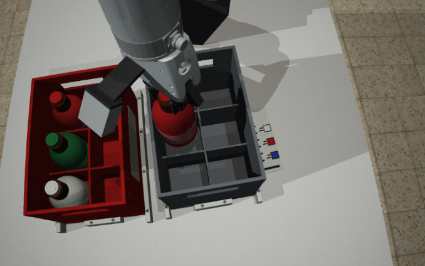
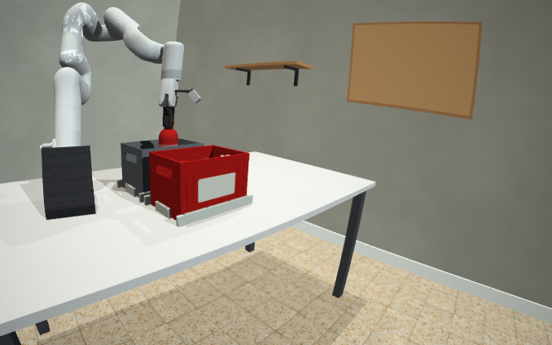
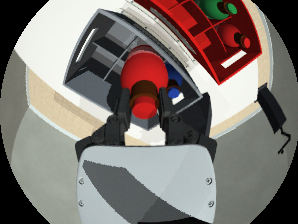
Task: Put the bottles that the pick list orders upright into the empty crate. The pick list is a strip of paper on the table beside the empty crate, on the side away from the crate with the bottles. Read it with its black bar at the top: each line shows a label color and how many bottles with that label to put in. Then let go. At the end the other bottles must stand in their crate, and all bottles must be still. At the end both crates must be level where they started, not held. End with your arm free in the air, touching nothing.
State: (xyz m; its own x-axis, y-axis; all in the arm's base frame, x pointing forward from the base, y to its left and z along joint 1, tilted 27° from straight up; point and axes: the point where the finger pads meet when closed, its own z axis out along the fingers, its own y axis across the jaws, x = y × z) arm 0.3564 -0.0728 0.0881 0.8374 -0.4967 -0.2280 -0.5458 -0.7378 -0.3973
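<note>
My hand is 10 mm past the grey crate, 40 mm to the right of it and 180 mm above it. Round my hand: red-label bottle 30 mm behind, 250 mm to the right, 180 mm below; blue bottle 80 mm behind, 20 mm to the right, 180 mm below; green bottle 50 mm ahead, 230 mm to the right, 180 mm below.
</note>
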